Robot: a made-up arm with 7 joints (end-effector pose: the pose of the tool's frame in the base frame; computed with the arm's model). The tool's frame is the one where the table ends. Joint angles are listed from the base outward.
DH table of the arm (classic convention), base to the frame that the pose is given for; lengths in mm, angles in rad. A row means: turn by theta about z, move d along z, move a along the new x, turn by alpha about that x. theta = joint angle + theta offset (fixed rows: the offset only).
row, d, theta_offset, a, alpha
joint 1, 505.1, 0, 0, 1.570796
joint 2, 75.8, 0, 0, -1.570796
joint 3, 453.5, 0, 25.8, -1.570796
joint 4, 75.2, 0, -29.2, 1.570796
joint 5, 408, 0, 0, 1.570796
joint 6, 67.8, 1.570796, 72.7, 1.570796
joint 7, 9.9, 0, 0, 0
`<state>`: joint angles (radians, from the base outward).
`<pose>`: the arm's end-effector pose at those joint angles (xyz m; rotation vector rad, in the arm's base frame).
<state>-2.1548 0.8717 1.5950 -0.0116 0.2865 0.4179 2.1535</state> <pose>0.3235 0.6441 1.1014 -1.3153 1.1012 -1.4573</pose>
Working (the frame after each row of the table, in the pose's form):
after joint 1: 0.0000 0.0000 0.5051 0.8738 -1.6250 -1.6250
after joint 2: -0.0632 0.0418 0.5051 -0.9280 -0.4990 -1.9926
after joint 3: 0.1499 0.3175 0.7965 -2.3549 0.6965 -0.2292
after joint 4: 0.1503 0.3744 0.7392 -0.8449 0.2536 -0.5185
after joint 5: 0.3185 0.6374 1.0019 0.7530 0.0829 -0.4365
after joint 6: 0.3136 0.6448 1.1009 1.6871 0.6733 1.7335

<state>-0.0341 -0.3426 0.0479 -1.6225 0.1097 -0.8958 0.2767</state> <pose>-0.2415 -0.0731 1.0906 -1.6469 0.0844 -2.4184</pose>
Working (the frame after each row of the table, in the pose's form):
after joint 1: 0.0000 0.0000 0.5051 1.5706 -0.0268 -0.0268
after joint 2: -0.0026 -0.0758 0.5051 0.0058 0.3426 -0.0338
after joint 3: 0.1740 -0.0805 0.9236 -1.5400 0.2574 0.2788
after joint 4: 0.1648 -0.0050 0.8968 0.0209 -1.2801 -0.0008
after joint 5: -0.2261 -0.0112 1.0137 1.2842 -0.9135 1.0575
after joint 6: -0.2506 -0.0738 1.0869 1.7449 0.1524 2.5904

